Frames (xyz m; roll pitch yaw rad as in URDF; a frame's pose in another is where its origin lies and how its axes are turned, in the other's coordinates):
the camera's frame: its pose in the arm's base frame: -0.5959 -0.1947 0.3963 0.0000 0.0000 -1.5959
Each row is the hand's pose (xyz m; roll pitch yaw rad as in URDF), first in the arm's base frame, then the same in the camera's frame.
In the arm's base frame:
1: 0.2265 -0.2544 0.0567 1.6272 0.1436 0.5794
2: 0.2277 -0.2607 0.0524 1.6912 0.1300 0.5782
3: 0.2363 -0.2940 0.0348 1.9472 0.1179 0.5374
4: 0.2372 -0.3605 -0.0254 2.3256 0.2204 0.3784
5: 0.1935 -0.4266 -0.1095 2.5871 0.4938 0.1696
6: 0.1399 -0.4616 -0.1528 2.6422 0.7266 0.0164
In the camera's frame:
1: 0.0390 0.8236 -0.3396 1.6272 0.1436 2.1753
2: 0.0453 0.8250 -0.3439 1.6912 0.1300 2.1741
3: 0.0784 0.8344 -0.3615 1.9472 0.1179 2.1333
4: 0.1448 0.8370 -0.4217 2.3256 0.2204 1.9743
5: 0.2120 0.7950 -0.5058 2.5871 0.4938 1.7655
6: 0.2483 0.7423 -0.5491 2.6422 0.7266 1.6123

